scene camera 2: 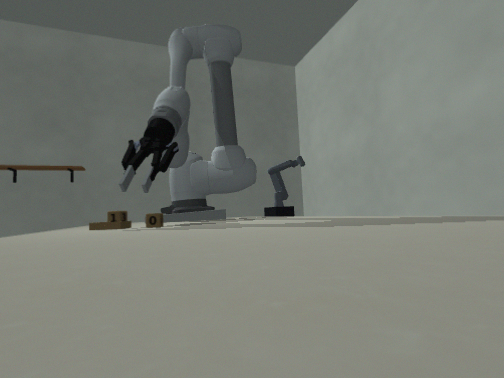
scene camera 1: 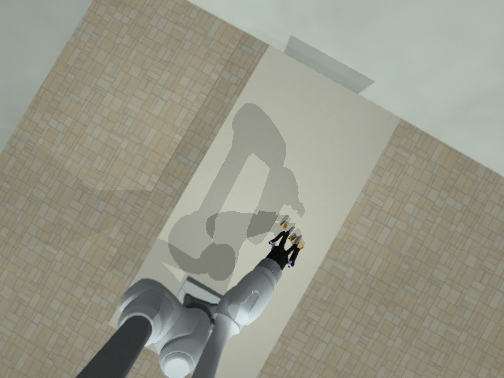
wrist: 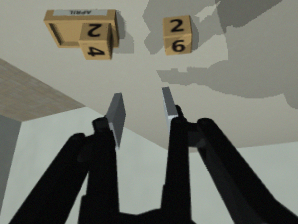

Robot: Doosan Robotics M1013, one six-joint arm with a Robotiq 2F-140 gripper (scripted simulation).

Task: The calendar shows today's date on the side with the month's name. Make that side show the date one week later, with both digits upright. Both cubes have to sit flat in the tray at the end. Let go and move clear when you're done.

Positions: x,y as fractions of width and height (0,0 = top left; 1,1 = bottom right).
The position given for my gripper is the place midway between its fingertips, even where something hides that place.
In view: my gripper (scene camera 2: 0.26,0.50), a cube (wrist: 0.32,0.18) and a cube (wrist: 0.60,0.14).
My gripper also shows in the wrist view (wrist: 0.48,0.45).
